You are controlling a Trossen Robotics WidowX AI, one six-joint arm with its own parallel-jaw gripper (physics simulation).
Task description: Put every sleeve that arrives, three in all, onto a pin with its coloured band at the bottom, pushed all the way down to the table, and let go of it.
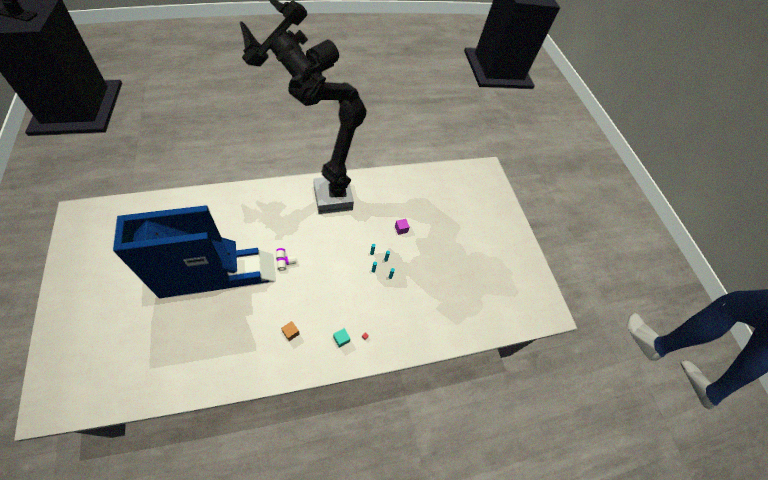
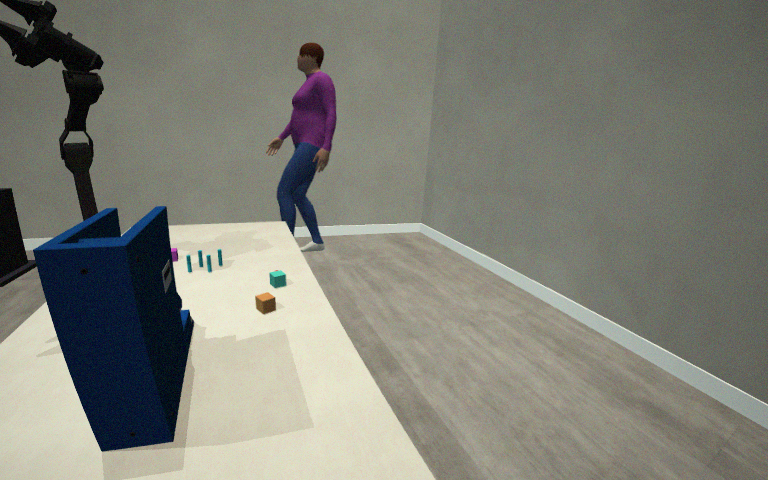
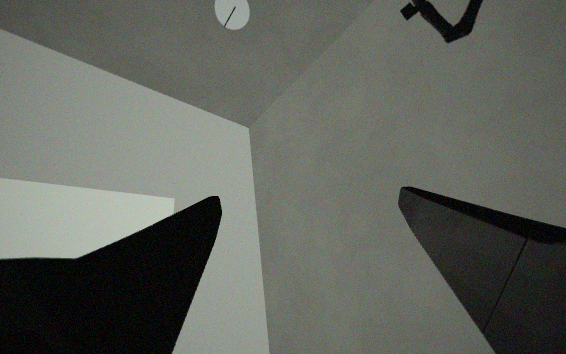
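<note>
White sleeves with purple bands [image 1: 281, 266] lie in a small cluster on the table at the foot of the dispenser's pale ramp. One lies lengthwise and another points right from its side, band end against it; how many there are is hard to tell. Four thin teal pins stand upright and bare right of the table's middle: the back left pin [image 1: 372, 249], the back right pin [image 1: 386, 255], the front left pin [image 1: 373, 267] and the front right pin [image 1: 391, 273]. My gripper [image 1: 257, 11] [image 3: 308, 200] is open and empty, raised high behind the table, far from sleeves and pins.
A blue dispenser [image 1: 175, 268] [image 2: 101, 339] stands left of the sleeves. A magenta cube [image 1: 402, 226] is behind the pins. An orange cube [image 1: 289, 330] [image 2: 265, 303], a teal cube [image 1: 341, 337] [image 2: 277, 279] and a small red cube [image 1: 365, 336] lie toward the front. A person [image 2: 314, 113] stands beyond the table.
</note>
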